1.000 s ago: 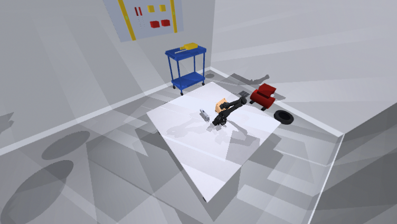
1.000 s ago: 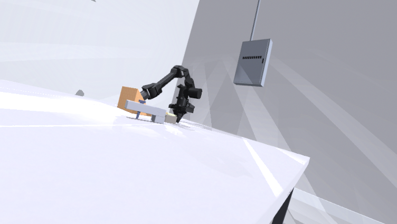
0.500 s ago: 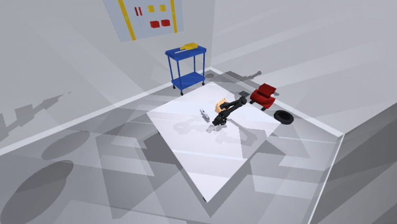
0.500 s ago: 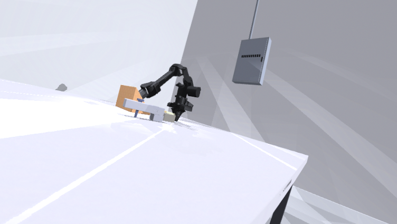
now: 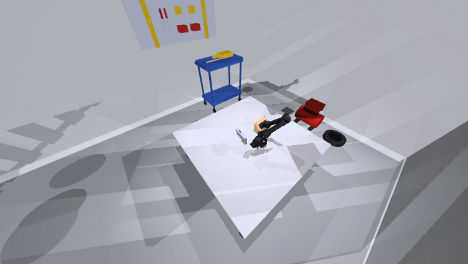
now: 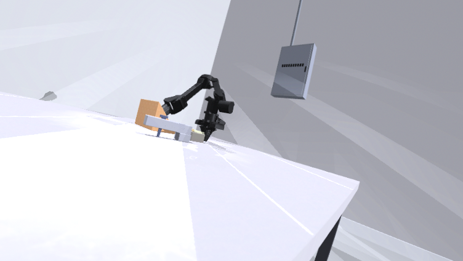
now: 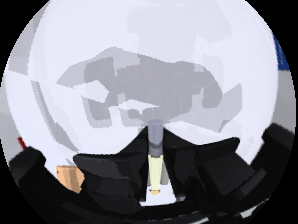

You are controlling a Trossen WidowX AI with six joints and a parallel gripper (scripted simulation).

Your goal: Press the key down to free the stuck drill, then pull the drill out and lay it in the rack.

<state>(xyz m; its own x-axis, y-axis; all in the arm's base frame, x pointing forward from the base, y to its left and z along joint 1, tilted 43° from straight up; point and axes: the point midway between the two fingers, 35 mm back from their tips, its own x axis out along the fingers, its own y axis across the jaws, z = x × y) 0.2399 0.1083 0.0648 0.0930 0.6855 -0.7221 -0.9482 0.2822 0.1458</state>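
The drill is 1 cm behind my gripper tip, 4 cm to the right of it and 4 cm above it. The rest, counted from my gripper tip: dark block (2 cm behind, 5 cm to the right, 1 cm above).
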